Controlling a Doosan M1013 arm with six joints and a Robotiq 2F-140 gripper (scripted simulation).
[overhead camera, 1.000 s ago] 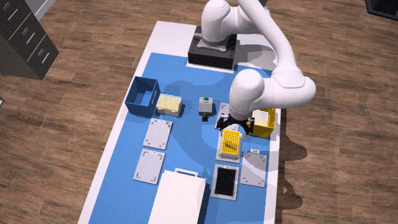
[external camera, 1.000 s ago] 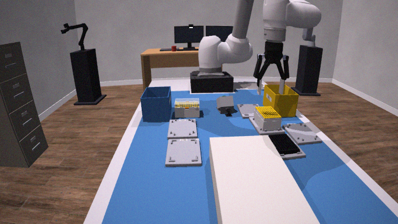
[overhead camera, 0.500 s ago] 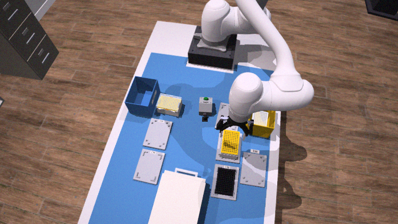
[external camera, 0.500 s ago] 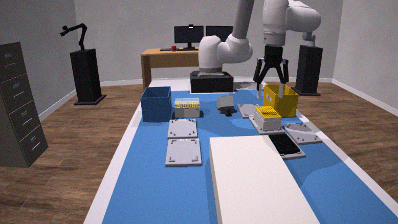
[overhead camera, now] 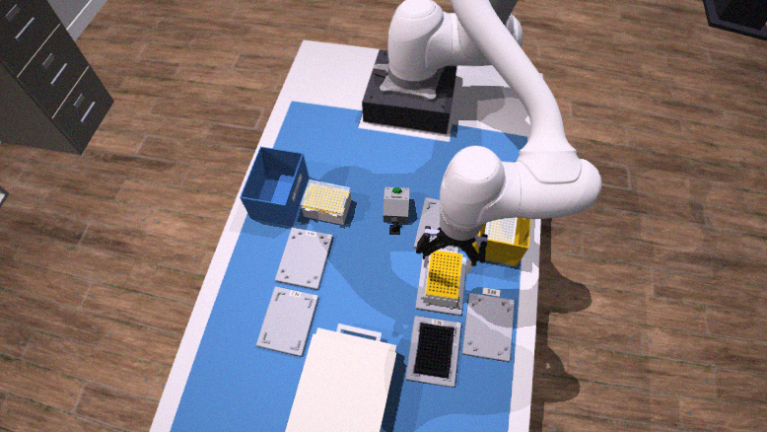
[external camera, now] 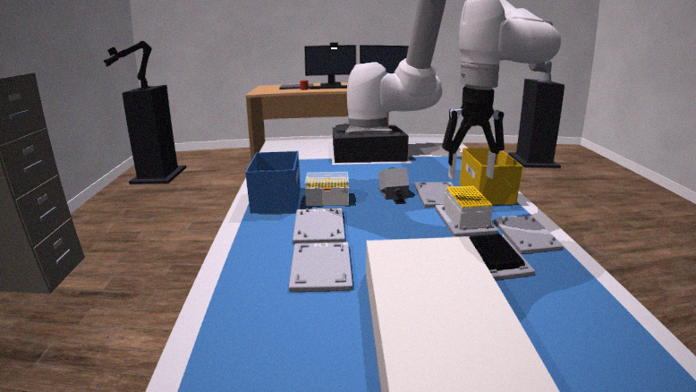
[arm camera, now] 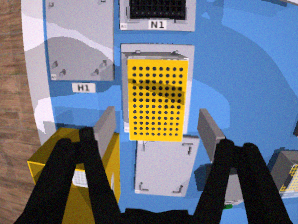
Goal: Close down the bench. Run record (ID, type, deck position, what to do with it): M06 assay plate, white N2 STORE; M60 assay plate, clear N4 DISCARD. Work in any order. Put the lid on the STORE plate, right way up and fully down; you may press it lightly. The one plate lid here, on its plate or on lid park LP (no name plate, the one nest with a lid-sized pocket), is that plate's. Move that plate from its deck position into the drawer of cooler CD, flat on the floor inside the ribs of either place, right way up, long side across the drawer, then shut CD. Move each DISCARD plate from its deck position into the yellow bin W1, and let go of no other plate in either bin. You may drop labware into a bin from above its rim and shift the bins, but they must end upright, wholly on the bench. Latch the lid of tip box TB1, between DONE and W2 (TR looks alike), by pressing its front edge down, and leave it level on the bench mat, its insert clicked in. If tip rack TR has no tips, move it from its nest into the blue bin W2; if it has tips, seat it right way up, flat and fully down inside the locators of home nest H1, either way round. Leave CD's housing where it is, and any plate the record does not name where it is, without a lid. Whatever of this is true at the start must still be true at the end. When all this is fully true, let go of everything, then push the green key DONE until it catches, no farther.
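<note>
The tip rack TR lies 9 cm below my hand, 1 cm to the right of it and 1 cm behind it. Round my hand: lid park nest: 17 cm behind, 14 cm below, 4 cm to the right; then home nest H1: 14 cm to the left, 14 cm below, 9 cm ahead; then nest N3: 14 cm below.
</note>
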